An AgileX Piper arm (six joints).
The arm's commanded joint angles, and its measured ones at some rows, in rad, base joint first. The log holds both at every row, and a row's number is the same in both.
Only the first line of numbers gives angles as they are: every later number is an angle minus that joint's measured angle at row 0.
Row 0, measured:
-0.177 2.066 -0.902 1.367 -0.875 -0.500
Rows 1 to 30, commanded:
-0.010 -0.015 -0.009 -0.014 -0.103 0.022
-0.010 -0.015 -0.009 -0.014 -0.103 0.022
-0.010 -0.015 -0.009 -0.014 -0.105 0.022
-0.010 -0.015 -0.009 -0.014 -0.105 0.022
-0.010 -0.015 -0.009 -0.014 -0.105 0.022
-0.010 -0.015 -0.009 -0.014 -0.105 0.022
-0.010 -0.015 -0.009 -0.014 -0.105 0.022
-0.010 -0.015 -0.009 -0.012 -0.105 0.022
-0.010 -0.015 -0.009 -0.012 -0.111 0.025
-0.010 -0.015 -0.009 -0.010 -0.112 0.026
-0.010 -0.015 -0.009 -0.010 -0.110 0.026
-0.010 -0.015 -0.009 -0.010 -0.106 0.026
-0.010 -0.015 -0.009 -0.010 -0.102 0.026
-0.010 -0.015 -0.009 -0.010 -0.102 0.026
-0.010 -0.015 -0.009 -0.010 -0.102 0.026
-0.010 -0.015 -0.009 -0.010 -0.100 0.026
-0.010 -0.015 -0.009 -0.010 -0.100 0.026
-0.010 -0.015 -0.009 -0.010 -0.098 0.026
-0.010 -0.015 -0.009 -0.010 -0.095 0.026
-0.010 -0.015 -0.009 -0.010 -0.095 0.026
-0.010 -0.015 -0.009 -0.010 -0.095 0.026
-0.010 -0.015 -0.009 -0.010 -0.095 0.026
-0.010 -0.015 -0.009 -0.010 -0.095 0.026
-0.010 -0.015 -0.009 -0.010 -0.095 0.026
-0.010 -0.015 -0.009 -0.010 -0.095 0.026
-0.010 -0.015 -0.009 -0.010 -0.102 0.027
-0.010 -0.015 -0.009 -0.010 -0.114 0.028
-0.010 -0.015 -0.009 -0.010 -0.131 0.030
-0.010 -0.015 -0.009 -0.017 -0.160 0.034
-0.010 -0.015 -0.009 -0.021 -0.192 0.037
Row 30, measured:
-0.008 -0.001 -0.002 0.008 -0.083 0.029
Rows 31 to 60, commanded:
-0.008 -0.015 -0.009 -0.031 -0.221 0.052
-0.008 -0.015 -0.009 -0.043 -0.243 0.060
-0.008 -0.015 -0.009 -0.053 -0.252 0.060
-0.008 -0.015 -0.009 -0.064 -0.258 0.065
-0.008 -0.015 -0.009 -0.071 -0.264 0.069
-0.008 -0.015 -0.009 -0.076 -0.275 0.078
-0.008 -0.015 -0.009 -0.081 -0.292 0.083
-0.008 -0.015 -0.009 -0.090 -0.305 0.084
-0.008 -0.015 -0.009 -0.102 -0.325 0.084
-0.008 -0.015 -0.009 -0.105 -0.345 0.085
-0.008 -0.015 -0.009 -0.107 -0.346 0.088
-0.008 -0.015 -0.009 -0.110 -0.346 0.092
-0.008 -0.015 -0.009 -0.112 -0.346 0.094
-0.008 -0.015 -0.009 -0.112 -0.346 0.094
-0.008 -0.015 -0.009 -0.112 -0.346 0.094
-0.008 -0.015 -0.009 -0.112 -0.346 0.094
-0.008 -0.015 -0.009 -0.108 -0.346 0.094
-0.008 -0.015 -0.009 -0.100 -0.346 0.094
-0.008 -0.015 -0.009 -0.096 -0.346 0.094
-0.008 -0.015 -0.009 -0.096 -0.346 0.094
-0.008 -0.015 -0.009 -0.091 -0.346 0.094
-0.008 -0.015 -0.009 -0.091 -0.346 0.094
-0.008 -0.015 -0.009 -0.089 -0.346 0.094
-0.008 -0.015 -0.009 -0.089 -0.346 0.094
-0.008 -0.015 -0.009 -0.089 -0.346 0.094
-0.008 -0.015 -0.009 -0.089 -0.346 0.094
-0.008 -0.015 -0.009 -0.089 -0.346 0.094
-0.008 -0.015 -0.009 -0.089 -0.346 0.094
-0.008 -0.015 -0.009 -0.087 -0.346 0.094
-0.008 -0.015 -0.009 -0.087 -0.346 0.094
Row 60, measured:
0.001 -0.001 -0.002 -0.068 -0.275 0.090
